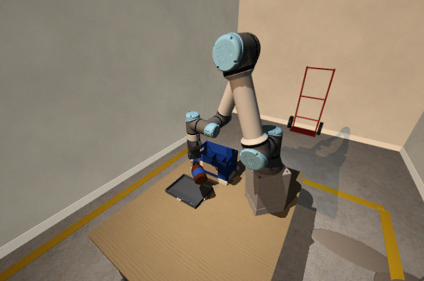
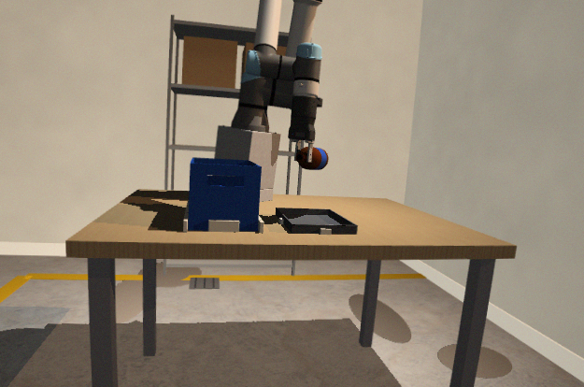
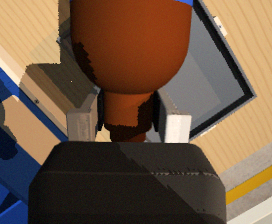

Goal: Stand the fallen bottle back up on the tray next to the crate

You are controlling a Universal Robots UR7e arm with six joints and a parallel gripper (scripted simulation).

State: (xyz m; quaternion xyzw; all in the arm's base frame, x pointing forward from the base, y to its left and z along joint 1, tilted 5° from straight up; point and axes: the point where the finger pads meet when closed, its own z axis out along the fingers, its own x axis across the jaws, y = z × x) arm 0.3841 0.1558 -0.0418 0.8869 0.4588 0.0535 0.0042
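My gripper is now 4 cm past the brown bottle, 3 cm to the right of it and 1 cm above it. From my hand the other things lie so: tray: 3 cm ahead, 4 cm to the left, 19 cm below; blue crate: 2 cm ahead, 24 cm to the right, 12 cm below.
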